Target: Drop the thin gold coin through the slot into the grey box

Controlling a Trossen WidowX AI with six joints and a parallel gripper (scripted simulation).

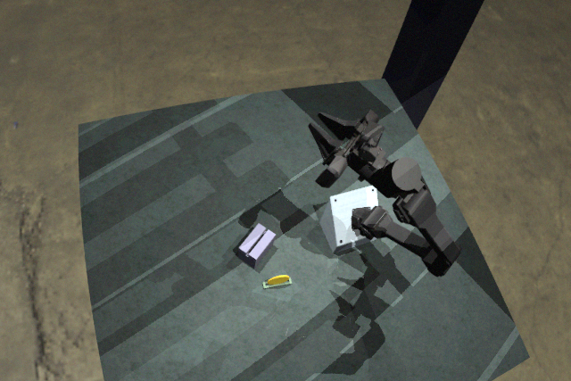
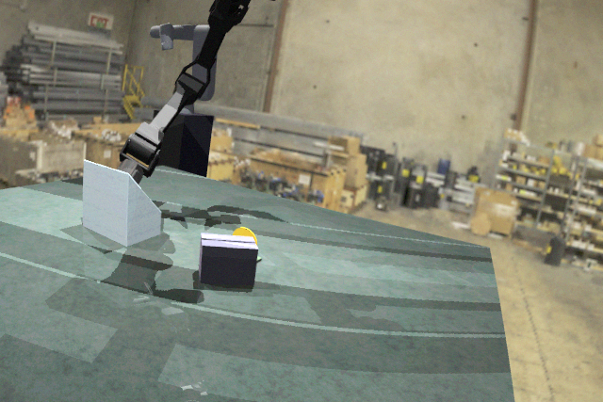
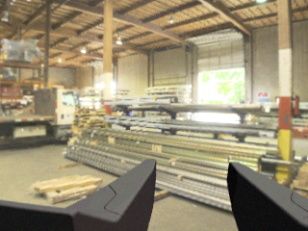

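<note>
Right now the gold coin is 56 cm below my gripper tip, 12 cm to the left of it and 3 cm ahead of it.
</note>
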